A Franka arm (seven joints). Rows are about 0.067 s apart.
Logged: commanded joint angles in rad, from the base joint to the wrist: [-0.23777 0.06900 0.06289 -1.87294 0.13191 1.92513 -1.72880]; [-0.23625 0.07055 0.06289 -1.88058 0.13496 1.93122 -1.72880]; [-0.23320 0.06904 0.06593 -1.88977 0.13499 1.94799 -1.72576]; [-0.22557 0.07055 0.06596 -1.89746 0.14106 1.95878 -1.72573]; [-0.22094 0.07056 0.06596 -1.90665 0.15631 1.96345 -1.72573]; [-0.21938 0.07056 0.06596 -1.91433 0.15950 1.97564 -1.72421]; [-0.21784 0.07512 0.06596 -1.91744 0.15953 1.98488 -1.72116]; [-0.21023 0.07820 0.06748 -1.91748 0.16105 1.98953 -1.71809]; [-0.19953 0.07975 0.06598 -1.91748 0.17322 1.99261 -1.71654]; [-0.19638 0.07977 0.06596 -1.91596 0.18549 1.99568 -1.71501]
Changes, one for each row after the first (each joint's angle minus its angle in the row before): [0.00152 0.00155 0.00000 -0.00764 0.00305 0.00609 0.00000]; [0.00305 -0.00151 0.00304 -0.00919 0.00003 0.01677 0.00304]; [0.00763 0.00151 0.00003 -0.00769 0.00607 0.01079 0.00003]; [0.00463 0.00001 0.00000 -0.00919 0.01525 0.00467 0.00000]; [0.00156 0.00000 0.00000 -0.00768 0.00319 0.01219 0.00152]; [0.00154 0.00456 0.00000 -0.00311 0.00003 0.00924 0.00305]; [0.00761 0.00308 0.00152 -0.00004 0.00152 0.00465 0.00307]; [0.01070 0.00155 -0.00150 0.00000 0.01217 0.00308 0.00155]; [0.00315 0.00002 -0.00002 0.00152 0.01227 0.00307 0.00153]
